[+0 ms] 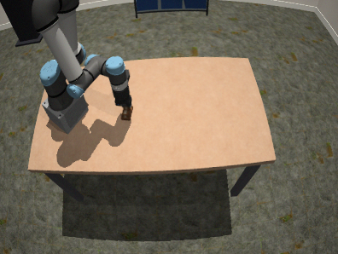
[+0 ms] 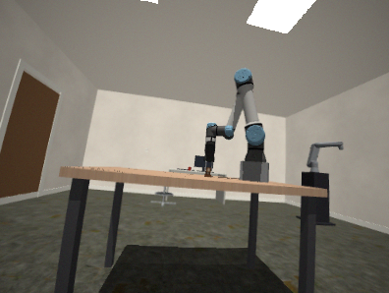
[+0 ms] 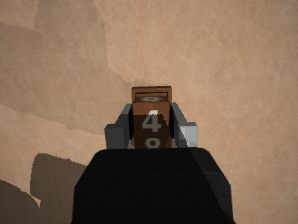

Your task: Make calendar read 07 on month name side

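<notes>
Now: hand 50 mm above the brown calendar tray and 20 mm to the left of it.
</notes>
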